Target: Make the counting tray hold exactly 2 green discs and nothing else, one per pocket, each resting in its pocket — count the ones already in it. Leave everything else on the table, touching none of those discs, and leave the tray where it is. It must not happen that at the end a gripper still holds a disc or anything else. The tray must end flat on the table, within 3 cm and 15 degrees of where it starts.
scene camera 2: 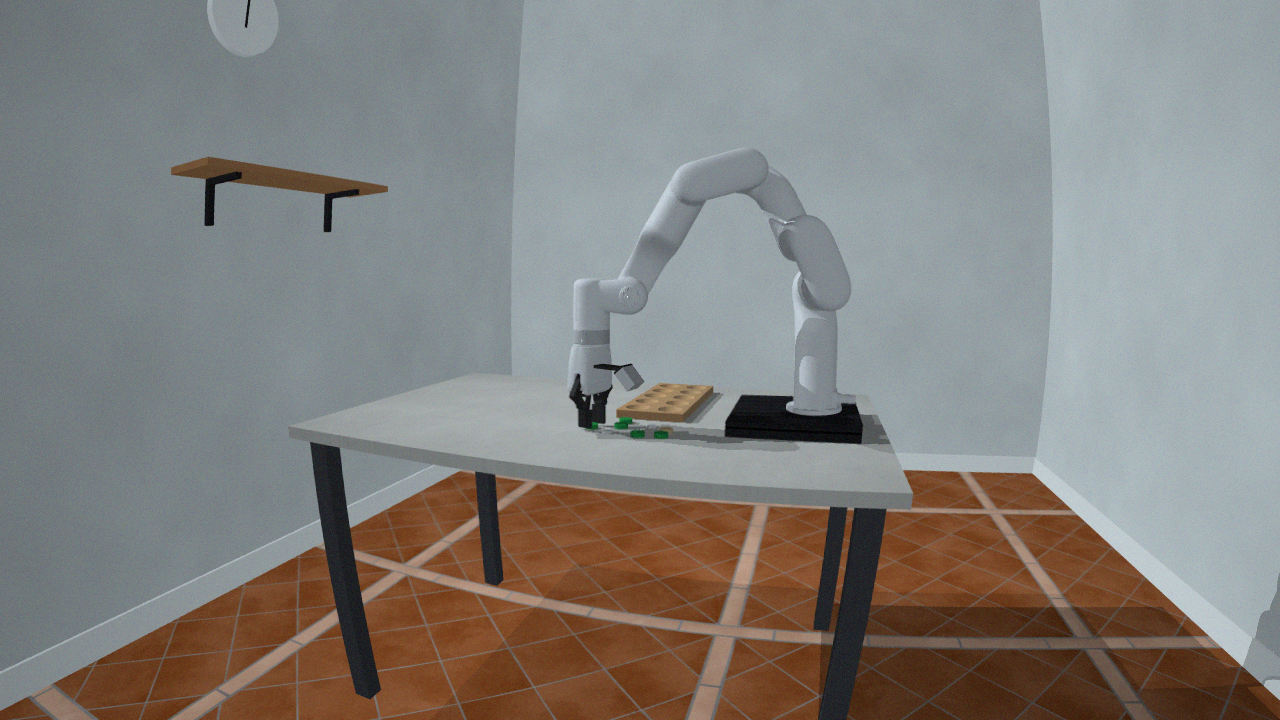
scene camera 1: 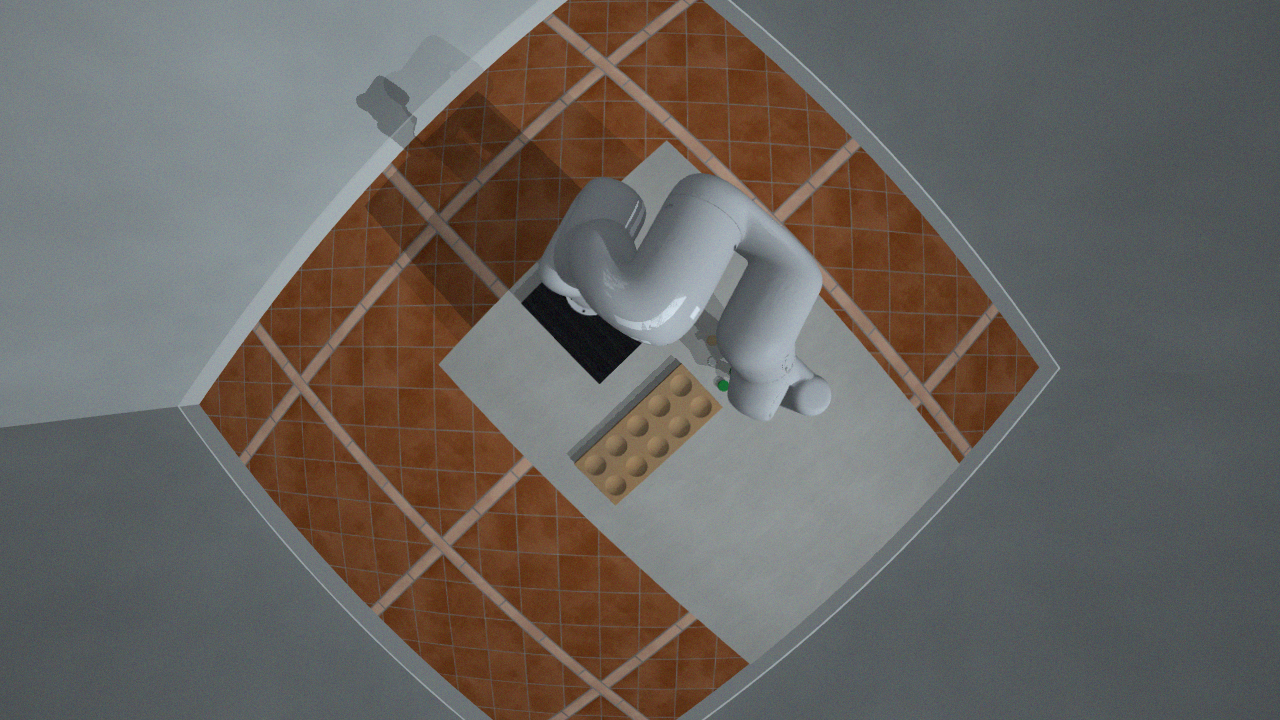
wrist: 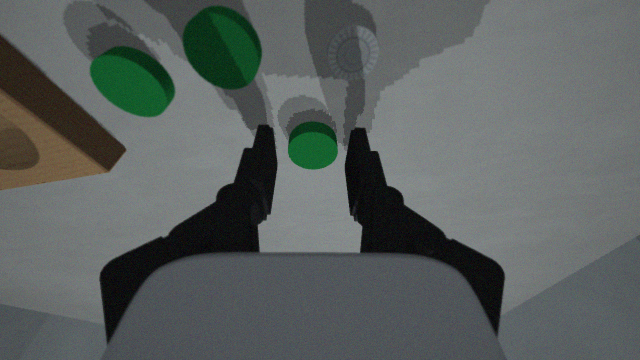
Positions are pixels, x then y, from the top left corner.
wooden counting tray: scene camera 2; scene camera 1; wrist 55, 139
same spot on wooden counting tray: (scene camera 2: 678, 413) = (scene camera 1: 683, 368)
